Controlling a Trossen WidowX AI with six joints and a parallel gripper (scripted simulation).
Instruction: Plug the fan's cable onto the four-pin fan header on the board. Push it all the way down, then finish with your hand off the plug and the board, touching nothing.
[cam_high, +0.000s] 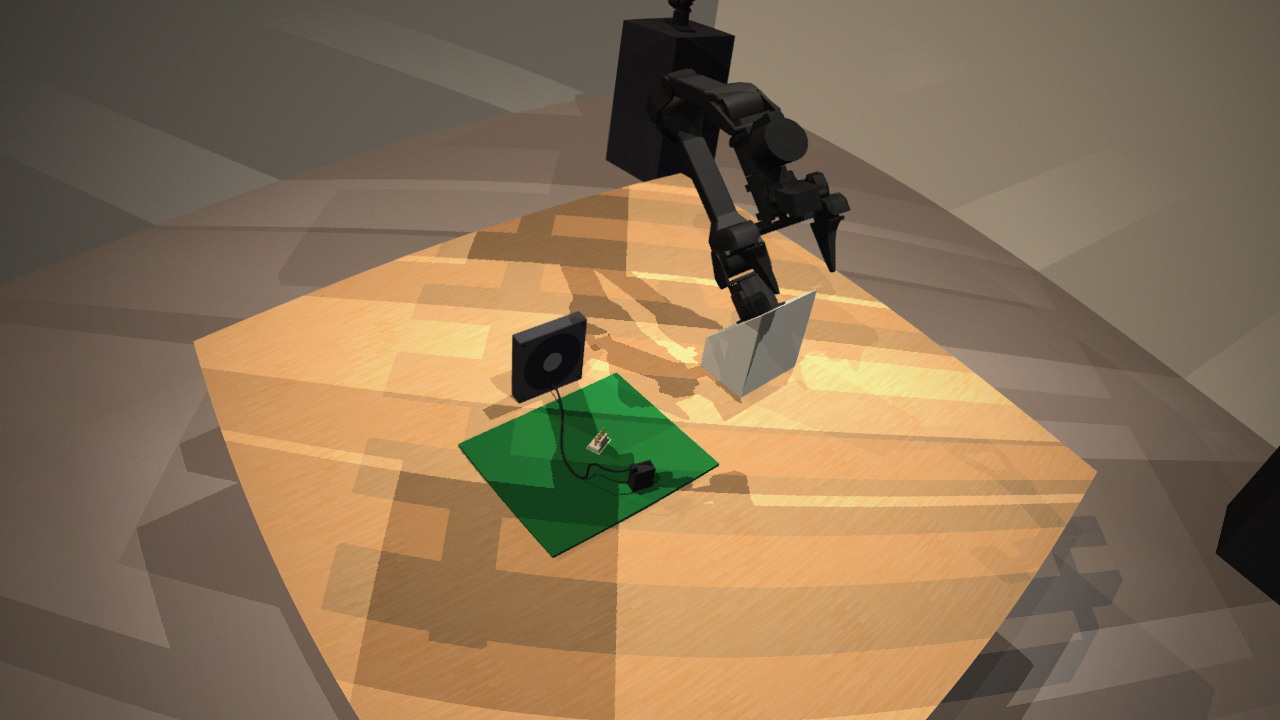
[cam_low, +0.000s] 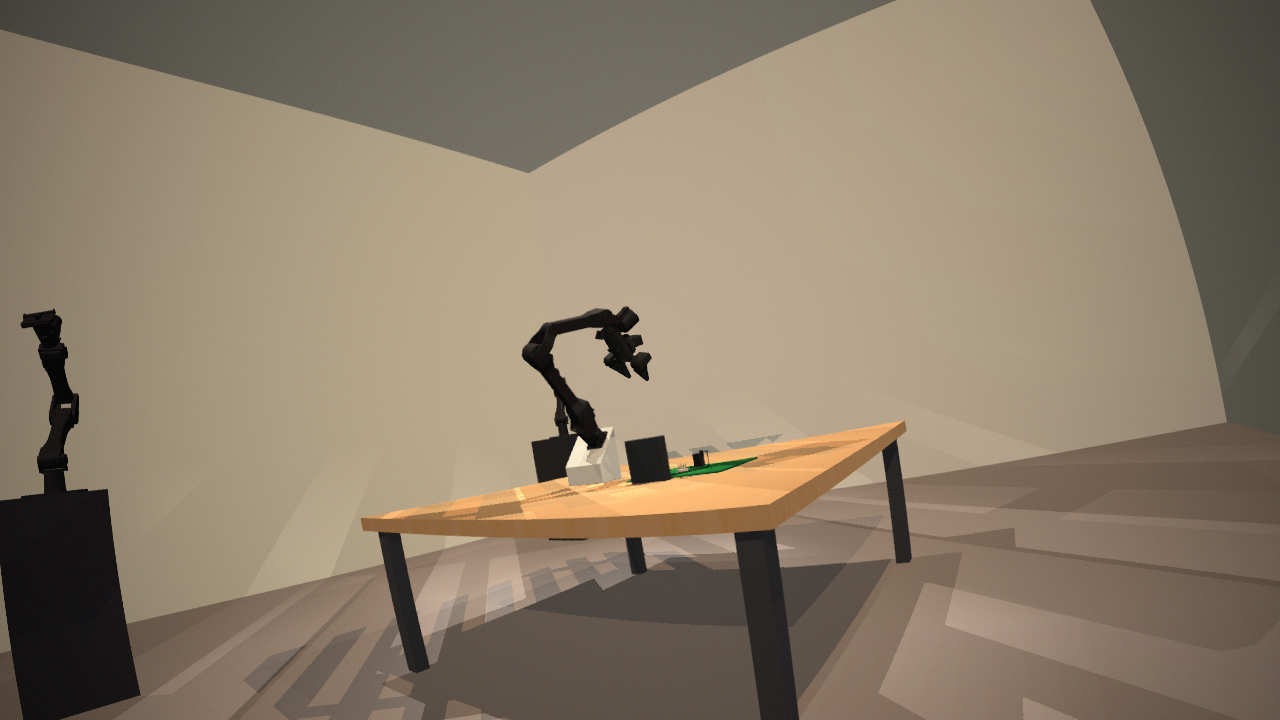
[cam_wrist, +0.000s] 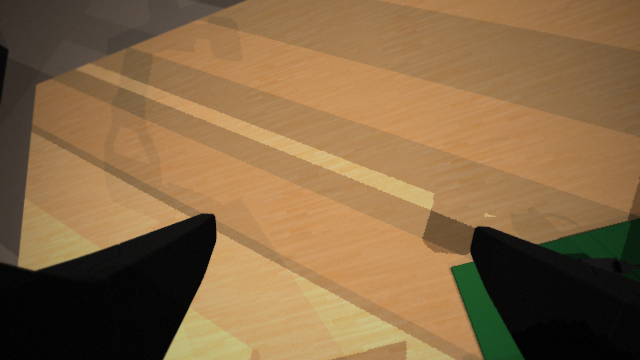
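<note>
The black fan plug is 200 mm ahead of my gripper tip, 50 mm to the right of it and 290 mm below it. From my gripper tip the other things lie so: white four-pin header (200 mm ahead, 140 mm to the right, 310 mm below); then black fan (190 mm ahead, 280 mm to the right, 250 mm below); then green board (230 mm ahead, 130 mm to the right, 320 mm below).
</note>
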